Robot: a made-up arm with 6 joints. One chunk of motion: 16 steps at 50 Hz.
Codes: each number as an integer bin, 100 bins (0 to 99) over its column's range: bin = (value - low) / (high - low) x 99, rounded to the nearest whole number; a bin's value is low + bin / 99 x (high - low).
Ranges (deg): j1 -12..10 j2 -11..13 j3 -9..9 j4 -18..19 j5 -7..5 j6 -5..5
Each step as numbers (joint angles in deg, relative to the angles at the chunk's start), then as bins.
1 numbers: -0.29 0.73 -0.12 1.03 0.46 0.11
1 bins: 53 48 49 51 62 51
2 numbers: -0.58 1.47 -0.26 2.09 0.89 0.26
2 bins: 51 51 48 54 65 52
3 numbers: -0.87 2.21 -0.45 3.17 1.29 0.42
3 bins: 50 54 47 57 68 54
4 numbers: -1.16 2.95 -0.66 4.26 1.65 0.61
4 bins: 49 58 46 60 71 56
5 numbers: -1.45 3.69 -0.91 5.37 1.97 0.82
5 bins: 47 61 44 63 74 58
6 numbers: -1.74 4.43 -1.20 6.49 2.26 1.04
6 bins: 46 64 43 66 76 60
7 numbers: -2.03 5.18 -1.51 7.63 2.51 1.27
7 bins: 45 67 41 69 78 62
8 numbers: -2.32 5.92 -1.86 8.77 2.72 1.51
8 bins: 44 70 39 72 80 64
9 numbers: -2.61 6.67 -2.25 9.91 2.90 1.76
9 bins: 42 73 37 75 82 67
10 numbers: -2.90 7.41 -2.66 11.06 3.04 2.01
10 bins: 41 76 35 78 83 69
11 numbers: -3.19 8.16 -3.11 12.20 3.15 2.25
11 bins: 40 79 32 81 84 72
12 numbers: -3.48 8.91 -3.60 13.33 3.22 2.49
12 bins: 38 82 30 84 84 74
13 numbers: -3.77 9.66 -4.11 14.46 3.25 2.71
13 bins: 37 85 27 87 85 76
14 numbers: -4.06 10.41 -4.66 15.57 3.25 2.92
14 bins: 36 88 24 90 85 78
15 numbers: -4.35 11.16 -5.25 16.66 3.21 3.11
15 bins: 34 91 21 93 84 80
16 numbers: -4.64 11.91 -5.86 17.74 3.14 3.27
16 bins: 33 95 17 96 84 82
